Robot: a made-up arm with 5 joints. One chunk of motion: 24 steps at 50 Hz.
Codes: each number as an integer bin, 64 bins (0 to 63) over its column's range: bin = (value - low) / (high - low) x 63, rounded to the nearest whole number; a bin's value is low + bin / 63 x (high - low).
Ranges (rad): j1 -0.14..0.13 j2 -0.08..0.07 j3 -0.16..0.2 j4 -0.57..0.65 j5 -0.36..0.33
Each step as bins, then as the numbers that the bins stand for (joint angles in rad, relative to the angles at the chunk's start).
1 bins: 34 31 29 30 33
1 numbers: 0.0057 -0.0062 0.0057 0.0110 0.0014
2 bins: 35 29 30 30 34
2 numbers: 0.0100 -0.0110 0.0114 0.0110 0.0124
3 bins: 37 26 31 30 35
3 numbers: 0.0186 -0.0181 0.0171 0.0110 0.0233
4 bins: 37 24 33 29 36
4 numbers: 0.0186 -0.0229 0.0286 -0.0084 0.0343
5 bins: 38 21 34 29 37
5 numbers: 0.0229 -0.0300 0.0343 -0.0084 0.0452
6 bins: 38 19 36 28 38
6 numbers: 0.0229 -0.0348 0.0457 -0.0278 0.0562
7 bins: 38 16 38 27 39
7 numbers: 0.0229 -0.0419 0.0571 -0.0471 0.0671
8 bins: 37 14 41 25 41
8 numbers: 0.0186 -0.0467 0.0743 -0.0859 0.0890
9 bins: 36 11 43 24 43
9 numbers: 0.0143 -0.0538 0.0857 -0.1052 0.1110
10 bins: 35 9 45 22 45
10 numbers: 0.0100 -0.0586 0.0971 -0.1440 0.1329
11 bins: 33 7 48 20 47
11 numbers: 0.0014 -0.0633 0.1143 -0.1827 0.1548
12 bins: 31 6 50 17 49
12 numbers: -0.0071 -0.0657 0.1257 -0.2408 0.1767
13 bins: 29 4 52 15 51
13 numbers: -0.0157 -0.0705 0.1371 -0.2795 0.1986
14 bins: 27 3 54 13 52
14 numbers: -0.0243 -0.0729 0.1486 -0.3183 0.2095
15 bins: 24 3 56 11 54
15 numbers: -0.0371 -0.0729 0.1600 -0.3570 0.2314
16 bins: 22 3 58 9 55
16 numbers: -0.0457 -0.0729 0.1714 -0.3957 0.2424
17 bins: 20 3 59 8 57
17 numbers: -0.0543 -0.0729 0.1771 -0.4151 0.2643
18 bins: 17 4 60 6 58
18 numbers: -0.0671 -0.0705 0.1829 -0.4538 0.2752
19 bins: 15 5 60 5 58
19 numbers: -0.0757 -0.0681 0.1829 -0.4732 0.2752
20 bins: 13 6 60 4 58
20 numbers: -0.0843 -0.0657 0.1829 -0.4925 0.2752
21 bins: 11 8 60 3 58
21 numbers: -0.0929 -0.0610 0.1829 -0.5119 0.2752
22 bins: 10 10 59 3 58
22 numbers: -0.0971 -0.0562 0.1771 -0.5119 0.2752
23 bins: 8 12 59 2 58
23 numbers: -0.1057 -0.0514 0.1771 -0.5313 0.2752
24 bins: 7 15 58 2 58
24 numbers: -0.1100 -0.0443 0.1714 -0.5313 0.2752
